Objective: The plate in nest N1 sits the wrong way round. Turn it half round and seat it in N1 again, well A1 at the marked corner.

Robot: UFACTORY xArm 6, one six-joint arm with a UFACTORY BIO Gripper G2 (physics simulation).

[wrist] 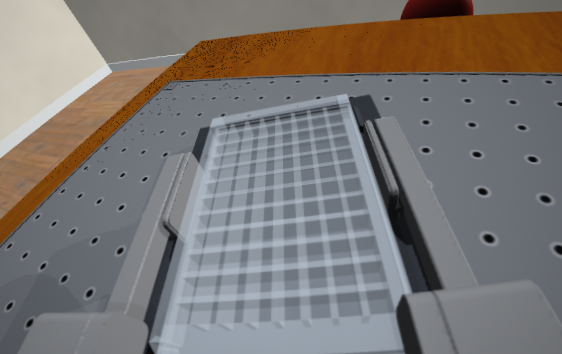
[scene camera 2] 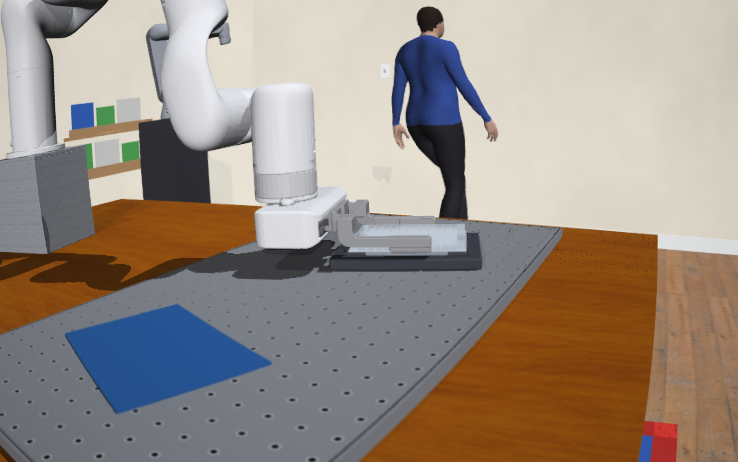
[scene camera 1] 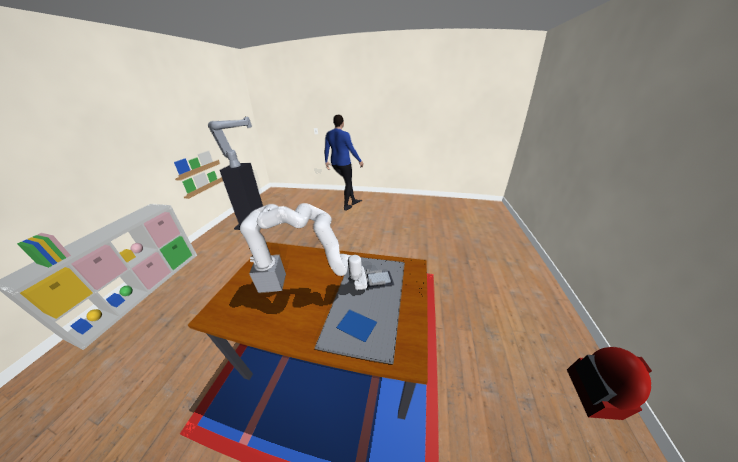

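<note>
A clear well plate (scene camera 1: 379,278) (scene camera 2: 408,234) (wrist: 285,210) lies nearly level at the dark nest (scene camera 2: 405,264) (wrist: 366,103). In scene camera 2 its lower edge meets the nest's top; I cannot tell whether it is fully seated. My gripper (scene camera 2: 431,231) (wrist: 282,142) reaches in level from the arm's side and is shut on the plate, one long finger along each long side. The nest's dark rim shows past the plate's far corners in the wrist view. Well A1 and the corner mark cannot be made out.
The nest stands on a grey perforated board (scene camera 1: 375,348) (scene camera 2: 337,381) (wrist: 465,100) on the wooden table (scene camera 1: 305,337) (scene camera 2: 517,370). A flat blue square (scene camera 1: 356,325) (scene camera 2: 166,356) lies on the board, nearer scene camera 2. A person (scene camera 1: 340,147) (scene camera 2: 430,81) is beyond the table.
</note>
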